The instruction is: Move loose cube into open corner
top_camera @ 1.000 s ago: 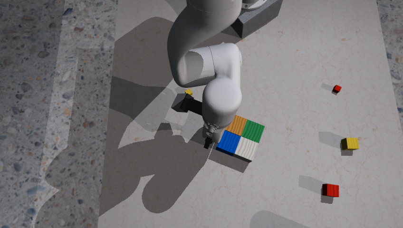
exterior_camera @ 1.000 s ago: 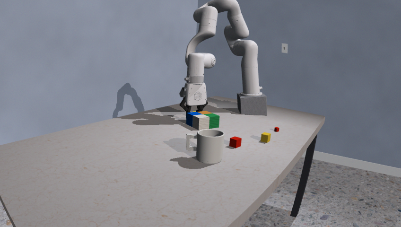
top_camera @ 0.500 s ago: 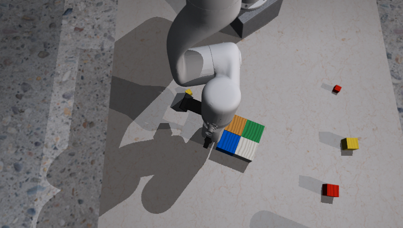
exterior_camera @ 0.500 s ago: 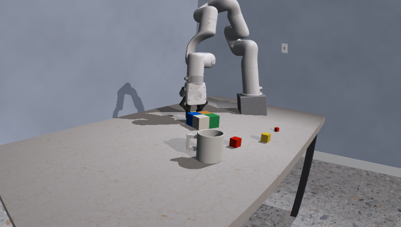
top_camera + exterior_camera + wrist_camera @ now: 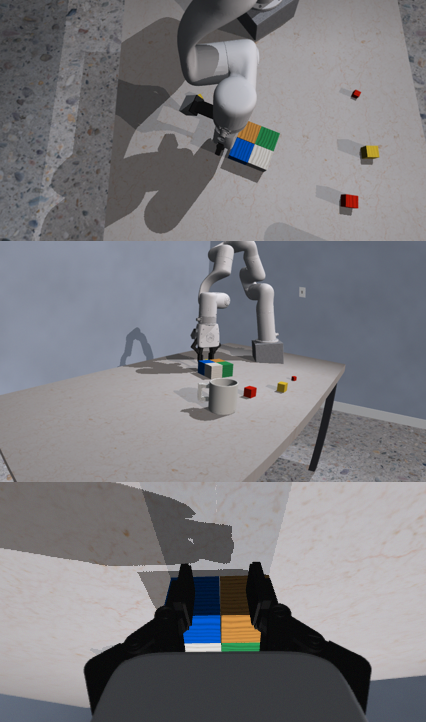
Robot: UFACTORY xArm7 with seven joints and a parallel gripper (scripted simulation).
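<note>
The white cube lies 9 cm to the left of my hand, 5 cm ahead of it and 2 cm below it. The rest, counted from my hand: small yellow cube: 10 cm behind, 9 cm to the right, 4 cm below; then red cube: 34 cm to the left, 11 cm ahead, 4 cm below.
</note>
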